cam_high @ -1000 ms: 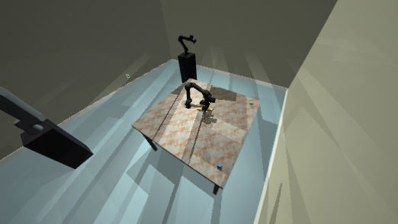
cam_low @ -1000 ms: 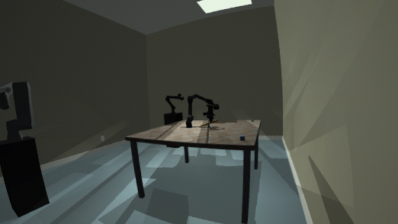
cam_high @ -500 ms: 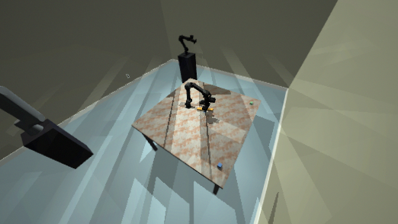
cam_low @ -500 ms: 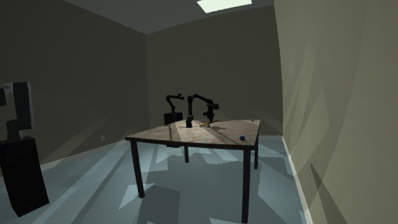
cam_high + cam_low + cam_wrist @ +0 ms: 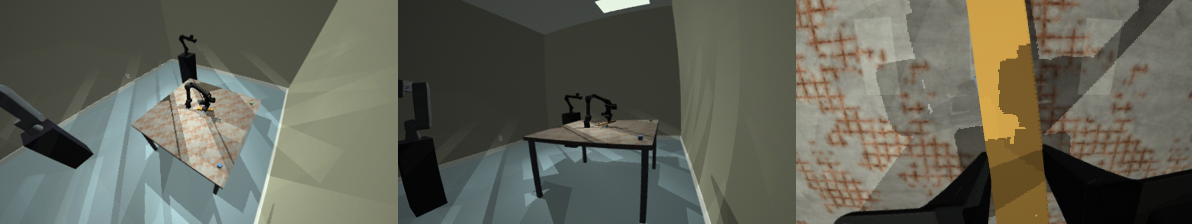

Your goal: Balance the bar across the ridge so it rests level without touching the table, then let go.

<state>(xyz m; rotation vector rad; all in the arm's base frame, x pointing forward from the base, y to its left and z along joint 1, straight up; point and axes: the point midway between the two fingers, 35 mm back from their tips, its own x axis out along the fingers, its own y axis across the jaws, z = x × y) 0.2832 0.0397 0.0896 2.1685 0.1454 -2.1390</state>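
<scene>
Right now the long yellow bar is 3 cm behind my gripper tip and 1 cm below it. From my gripper tip the other things lie so: small green cube: 46 cm ahead, 46 cm to the left, 4 cm below; then small blue cube: 46 cm ahead, 54 cm to the right, 4 cm below.
</scene>
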